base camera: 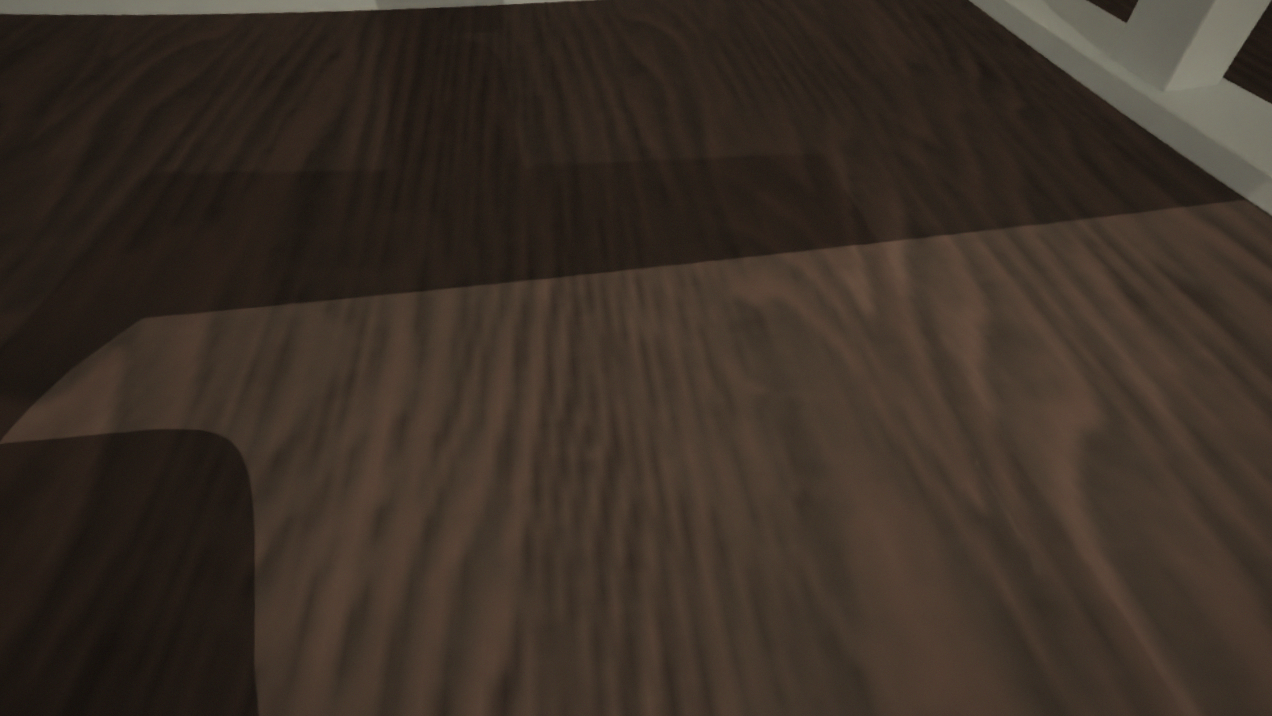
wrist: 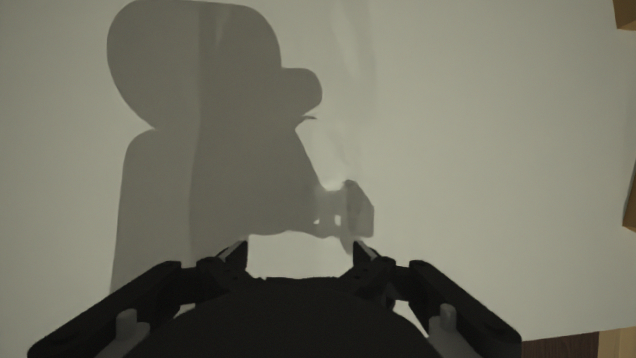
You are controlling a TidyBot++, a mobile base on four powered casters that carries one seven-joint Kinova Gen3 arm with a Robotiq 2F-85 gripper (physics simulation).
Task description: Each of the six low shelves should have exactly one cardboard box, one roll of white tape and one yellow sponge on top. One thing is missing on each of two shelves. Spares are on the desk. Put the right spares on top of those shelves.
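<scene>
My gripper (wrist: 301,253) is open, with nothing between its fingertips, above a large pale flat top (wrist: 475,150) in the wrist view. Whether this is the desk or a shelf cannot be told. At the right edge of the wrist view, parts of two brown, cardboard-coloured things show: a corner (wrist: 626,15) at the top and an edge (wrist: 631,205) lower down. Both are cut off by the frame, well to the right of the gripper. No white tape or yellow sponge shows in either view.
The arm's shadow falls on the pale top. A light tan surface (wrist: 619,344) and dark wood floor (wrist: 560,349) show at the lower right. In the base view, a pale frame (base camera: 1148,115) stands at the upper right of the wood floor (base camera: 667,444), and a pale edge (base camera: 222,5) runs along the top.
</scene>
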